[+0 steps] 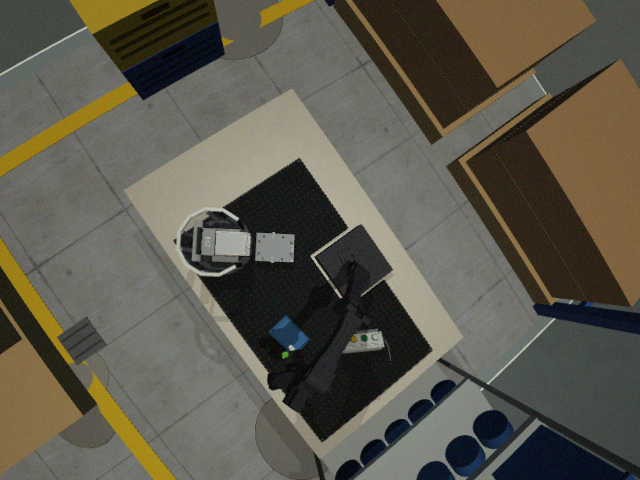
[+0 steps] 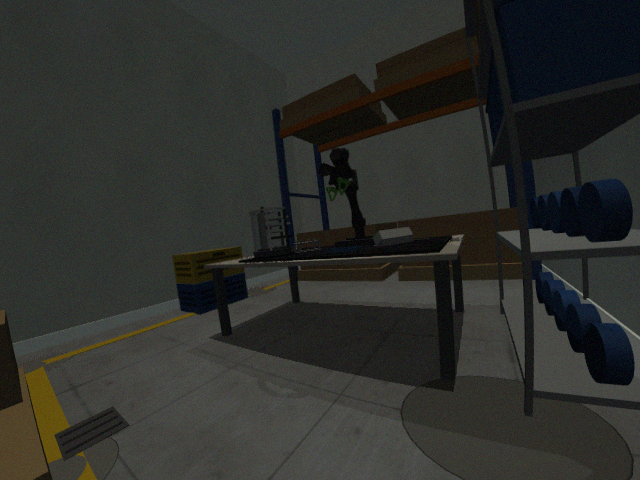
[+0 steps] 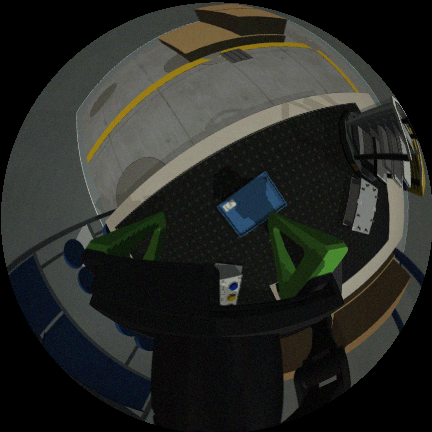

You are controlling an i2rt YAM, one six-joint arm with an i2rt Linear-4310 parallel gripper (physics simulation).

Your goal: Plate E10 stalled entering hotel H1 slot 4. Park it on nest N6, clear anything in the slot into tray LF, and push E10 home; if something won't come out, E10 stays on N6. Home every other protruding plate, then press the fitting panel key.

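Places are measured from the arm's base along level axes (x ahead, y left, z up), in millimetres.
Pixels of known places: gripper, fingertip midpoint: (image 1: 285, 369) (image 2: 336, 197) (image 3: 216, 217); arm's base at its link origin: (image 1: 353, 268) (image 2: 360, 238).
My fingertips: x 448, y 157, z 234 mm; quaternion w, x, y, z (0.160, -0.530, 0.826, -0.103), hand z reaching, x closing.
For each thing: its top centre in the pictures, then the offset to it from my fingertips. "spot": a spot on its surface instead. Level surfaces: height alone.
- hotel at its top centre: (image 1: 211, 240) (image 2: 268, 207) dx +7, dy -523, dz +37 mm
- flat grey block with small pins, top centre: (image 3: 369, 208) (image 1: 275, 247) (image 2: 306, 239) dx -181, dy -408, dz -196 mm
- blue tray at its top centre: (image 3: 252, 205) (image 1: 289, 336) (image 2: 342, 247) dx -54, dy -35, dz -254 mm
- label at a spot on its surface: (image 3: 229, 205) spot: dx -36, dy +22, dz -269 mm
- key panel at its top centre: (image 3: 222, 305) (image 1: 360, 345) (image 2: 392, 228) dx -304, dy +140, dz -188 mm
- black mat at its surface level: dz -271 mm
- pale table at its surface level: dz -285 mm
- thin cable at a spot on its surface: (image 1: 389, 351) spot: dx -420, dy +271, dz -265 mm
My gripper (image 2: 338, 189) (image 3: 216, 217) is open and empty, its green fingers wide apart, high above the table. The hotel (image 1: 207, 241) (image 2: 261, 229) (image 3: 390, 140) stands upright at one end of the mat; thin dark edges show at its open side, and slot numbers and plate labels are unreadable. A flat grey block with small pins (image 1: 275, 247) (image 3: 366, 206), apparently the nest, lies beside the hotel. A blue tray (image 1: 284, 330) (image 3: 260, 200) lies on the mat, with a small pale item or label (image 3: 229, 205) at one end. The key panel (image 1: 377, 339) (image 2: 393, 236) (image 3: 224, 295) has coloured keys, partly hidden.
The arm's base stands on a dark square plate (image 1: 369, 248). The black mat (image 1: 279, 191) lies on a pale table (image 1: 206, 160). A thin cable (image 1: 389, 351) runs from the panel. A shelf rack with blue rolls stands off one table end.
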